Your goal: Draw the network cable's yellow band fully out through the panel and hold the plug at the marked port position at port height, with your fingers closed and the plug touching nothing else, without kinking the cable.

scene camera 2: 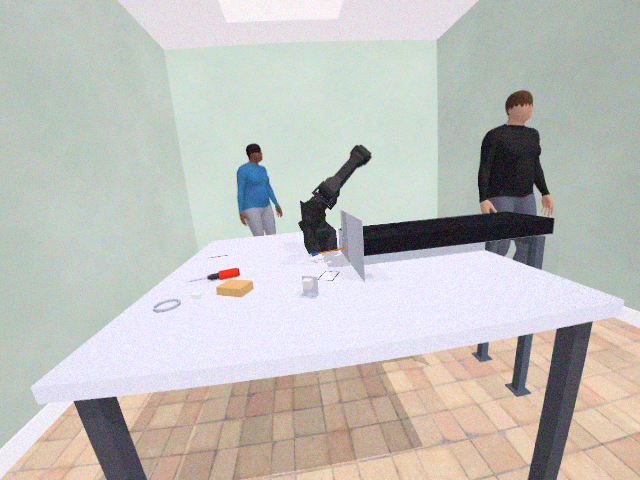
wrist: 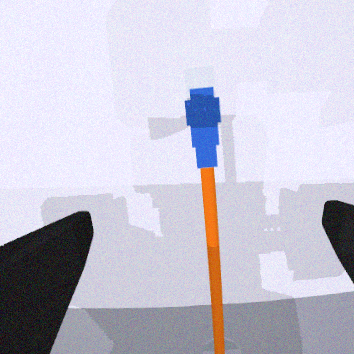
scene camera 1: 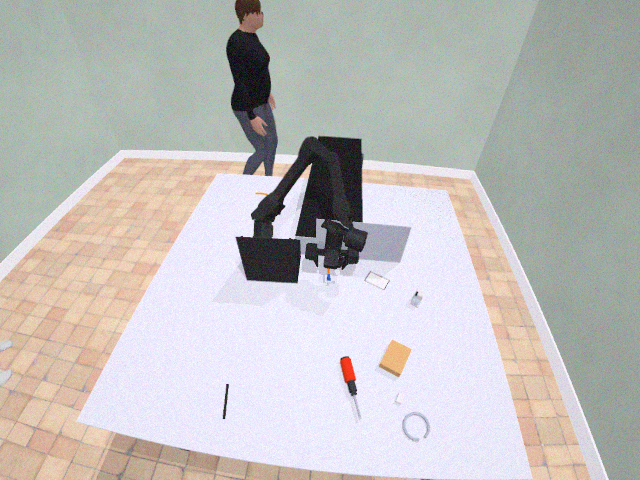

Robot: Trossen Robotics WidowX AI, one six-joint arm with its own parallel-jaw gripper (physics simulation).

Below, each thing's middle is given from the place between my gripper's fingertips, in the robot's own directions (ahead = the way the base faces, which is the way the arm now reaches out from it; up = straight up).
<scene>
My hand is 30 mm to the left of the blue plug (wrist: 202,110), 20 mm above it and 10 mm past it. From my hand the other things lie so: orange-tan block (scene camera 1: 394,360) 350 mm to the right, 180 mm ahead, 40 mm below.
</scene>
